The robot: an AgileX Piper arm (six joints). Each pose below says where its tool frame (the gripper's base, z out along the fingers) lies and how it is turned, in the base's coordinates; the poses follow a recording.
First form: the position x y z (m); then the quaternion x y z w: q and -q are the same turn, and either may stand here.
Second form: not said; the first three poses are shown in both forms.
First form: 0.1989 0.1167 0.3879 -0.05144 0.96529 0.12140 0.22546
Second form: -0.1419 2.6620 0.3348 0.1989 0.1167 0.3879
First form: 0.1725 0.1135 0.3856 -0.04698 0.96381 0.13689 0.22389
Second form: -0.1297 2.6602 0.3778 0.1725 0.1135 0.3856
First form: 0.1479 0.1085 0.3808 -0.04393 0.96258 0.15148 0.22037
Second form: -0.1215 2.6617 0.4189 0.1479 0.1085 0.3808
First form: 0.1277 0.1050 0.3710 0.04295 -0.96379 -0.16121 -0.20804
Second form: -0.1195 2.6826 0.4487 0.1277 0.1050 0.3710
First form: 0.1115 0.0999 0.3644 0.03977 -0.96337 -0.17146 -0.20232
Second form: -0.1110 2.6896 0.4787 0.1115 0.0999 0.3644
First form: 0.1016 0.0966 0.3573 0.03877 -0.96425 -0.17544 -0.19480
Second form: -0.1087 2.7030 0.4918 0.1016 0.0966 0.3573
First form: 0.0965 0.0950 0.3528 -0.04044 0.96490 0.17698 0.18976
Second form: -0.1137 2.7122 0.4975 0.0965 0.0950 0.3528
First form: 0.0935 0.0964 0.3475 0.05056 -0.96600 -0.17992 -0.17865
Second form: -0.1430 2.7317 0.5088 0.0935 0.0964 0.3475
